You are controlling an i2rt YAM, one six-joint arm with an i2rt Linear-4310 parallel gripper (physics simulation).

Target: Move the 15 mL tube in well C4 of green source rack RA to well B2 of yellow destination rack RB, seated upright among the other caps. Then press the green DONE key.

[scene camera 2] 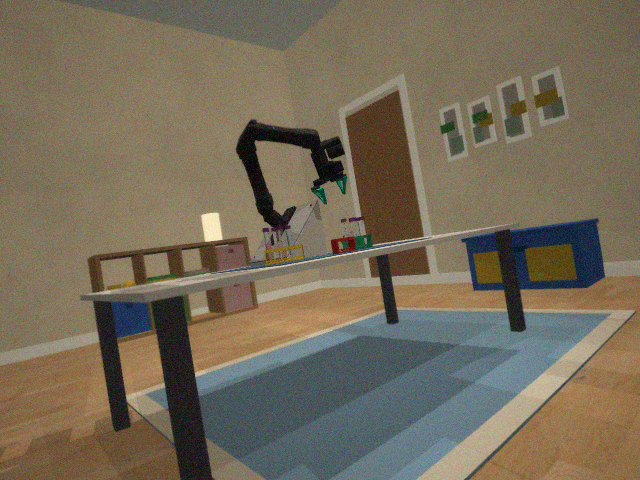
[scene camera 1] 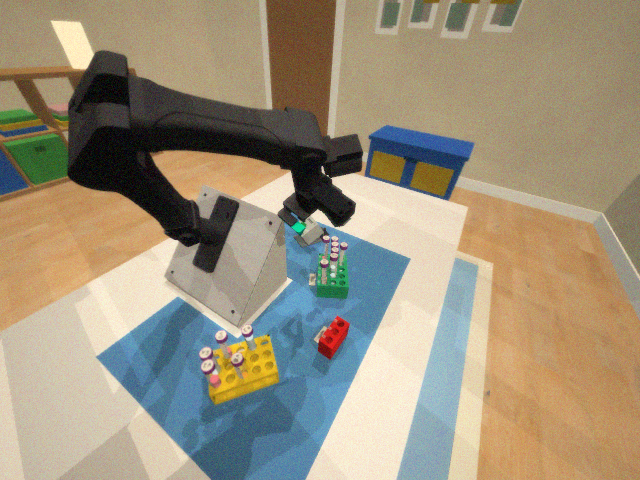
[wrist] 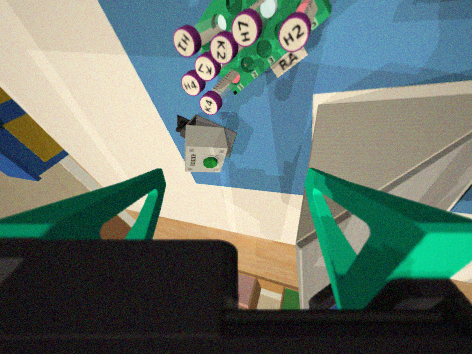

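Note:
My gripper is open and empty, high above the table at its far end. Green rack RA holds several upright purple-capped tubes; in the wrist view they stand above and beyond the fingertips. Caps there include H2, K2 and K4. I cannot tell which stands in C4. Yellow rack RB holds several capped tubes and open wells; it does not show in the wrist view. The green key is on a small grey box.
A red three-hole block stands between the racks, toward the table's outer side. The grey slanted arm base stands beside the blue mat. A blue cabinet stands beyond the table.

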